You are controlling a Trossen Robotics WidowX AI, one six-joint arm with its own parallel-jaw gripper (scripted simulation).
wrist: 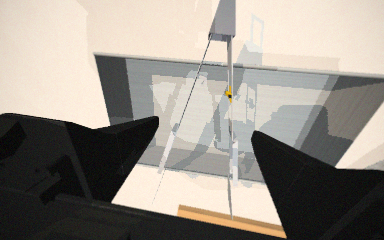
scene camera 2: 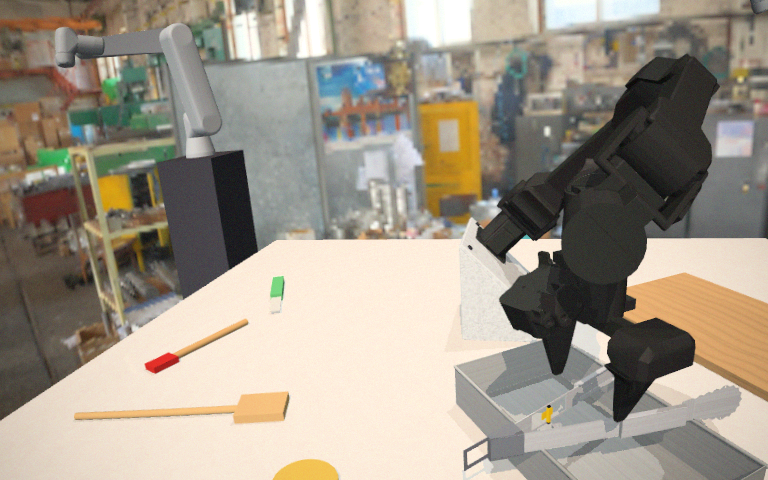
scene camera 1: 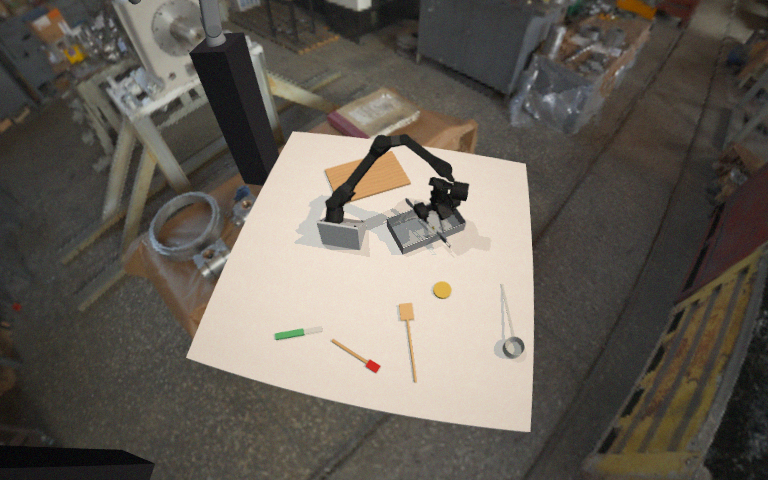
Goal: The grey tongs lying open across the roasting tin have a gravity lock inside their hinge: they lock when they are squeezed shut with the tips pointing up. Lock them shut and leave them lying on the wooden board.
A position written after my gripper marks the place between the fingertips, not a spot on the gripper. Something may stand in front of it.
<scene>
My gripper (scene camera 2: pixel 586 395) is open and holds nothing. Further things: a wooden spatula (scene camera 2: pixel 261 407), a red-tipped stick (scene camera 2: pixel 164 361) and a grey roasting tin (scene camera 2: pixel 494 390).
My gripper shows as well in the wrist view (wrist: pixel 204 127) and in scene camera 1 (scene camera 1: pixel 435 217). The grey roasting tin also shows in the wrist view (wrist: pixel 321 113) and in scene camera 1 (scene camera 1: pixel 410 233). The wrist view does not show the wooden spatula: it is out of frame. The wrist view does not show the red-tipped stick: it is out of frame.
</scene>
